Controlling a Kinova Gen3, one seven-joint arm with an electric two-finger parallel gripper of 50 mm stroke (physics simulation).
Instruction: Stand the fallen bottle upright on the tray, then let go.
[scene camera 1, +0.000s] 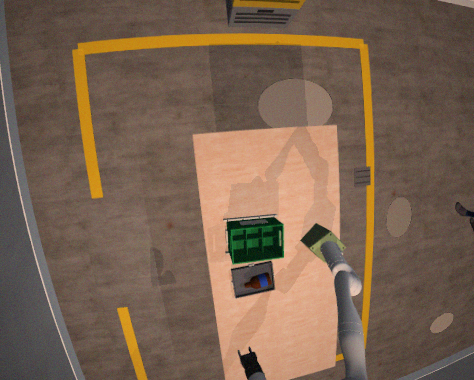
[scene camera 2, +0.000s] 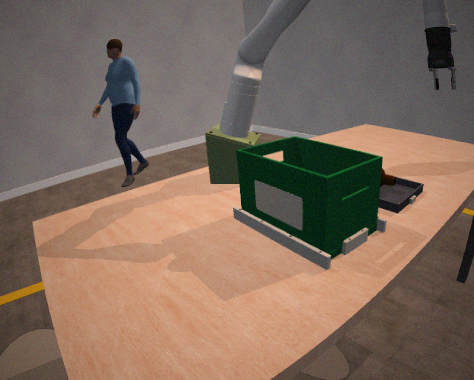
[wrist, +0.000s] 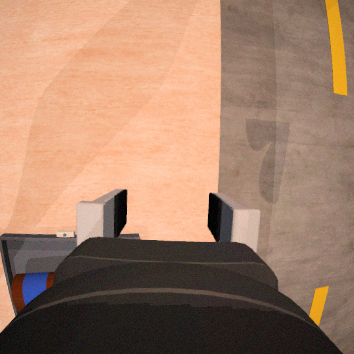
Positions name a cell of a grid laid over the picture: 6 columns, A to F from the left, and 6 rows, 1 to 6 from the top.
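There is my gripper (scene camera 2: F2), where I can see it. I find the same gripper (wrist: C4) from the wrist as well.
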